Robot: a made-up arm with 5 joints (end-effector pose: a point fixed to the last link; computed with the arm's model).
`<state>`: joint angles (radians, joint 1 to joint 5).
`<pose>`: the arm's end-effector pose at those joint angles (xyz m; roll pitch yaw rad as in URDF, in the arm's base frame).
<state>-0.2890 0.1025 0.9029 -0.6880 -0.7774</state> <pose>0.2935 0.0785 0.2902 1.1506 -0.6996 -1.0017</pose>
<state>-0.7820 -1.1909 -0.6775 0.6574 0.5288</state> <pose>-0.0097 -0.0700 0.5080 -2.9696 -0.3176 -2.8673</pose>
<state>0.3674 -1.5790 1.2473 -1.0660 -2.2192</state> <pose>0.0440 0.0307 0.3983 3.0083 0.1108 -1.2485</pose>
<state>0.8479 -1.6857 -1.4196 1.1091 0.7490</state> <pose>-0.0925 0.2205 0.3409 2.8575 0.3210 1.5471</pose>
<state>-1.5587 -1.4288 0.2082 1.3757 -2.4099</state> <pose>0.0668 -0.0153 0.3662 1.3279 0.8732 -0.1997</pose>
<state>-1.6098 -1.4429 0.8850 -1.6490 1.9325</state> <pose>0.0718 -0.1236 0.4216 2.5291 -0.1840 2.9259</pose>
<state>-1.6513 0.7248 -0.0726 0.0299 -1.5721</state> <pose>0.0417 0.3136 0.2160 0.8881 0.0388 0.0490</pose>
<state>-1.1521 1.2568 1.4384 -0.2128 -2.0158</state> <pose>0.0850 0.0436 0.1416 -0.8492 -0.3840 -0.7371</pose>
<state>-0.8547 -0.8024 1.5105 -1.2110 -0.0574</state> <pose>0.1267 0.0742 0.3688 2.9514 -1.0578 -2.0695</pose>
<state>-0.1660 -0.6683 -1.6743 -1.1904 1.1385</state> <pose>-0.1216 -0.0189 0.4149 1.1351 0.4419 1.5403</pose>
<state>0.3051 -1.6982 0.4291 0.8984 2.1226</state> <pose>0.0515 0.0253 0.3720 -1.9884 0.4661 1.0689</pose>
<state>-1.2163 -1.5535 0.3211 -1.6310 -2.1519</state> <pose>-0.0058 -0.1941 0.3875 -1.9105 -0.6020 -0.1570</pose>
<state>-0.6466 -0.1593 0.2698 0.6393 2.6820</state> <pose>0.2312 0.1314 0.3315 -0.4816 0.6936 3.1029</pose>
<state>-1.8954 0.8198 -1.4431 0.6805 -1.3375</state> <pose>-0.0420 0.3213 0.3647 1.5126 -0.1843 0.3353</pose>
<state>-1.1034 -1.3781 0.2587 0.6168 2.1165</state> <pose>0.0622 -0.0060 0.4328 -2.1296 0.4311 2.4186</pose>
